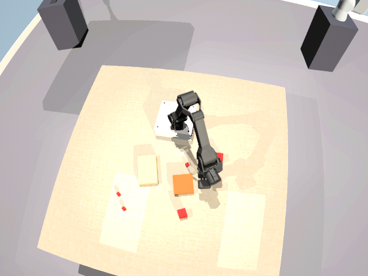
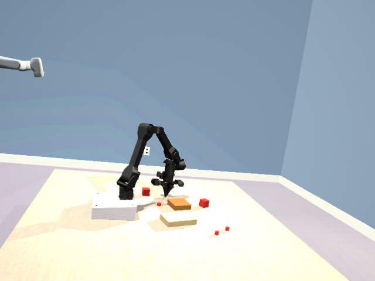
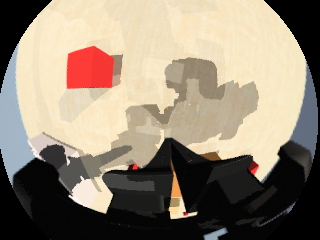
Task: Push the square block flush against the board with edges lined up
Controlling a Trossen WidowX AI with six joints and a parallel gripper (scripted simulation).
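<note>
Now: gripper tip 100 mm to the left of the square block, 50 mm short of it and 10 mm above it. From my gripper tip the other things lie so: pale cream board (290 mm to the right, 20 mm behind, 10 mm below).
</note>
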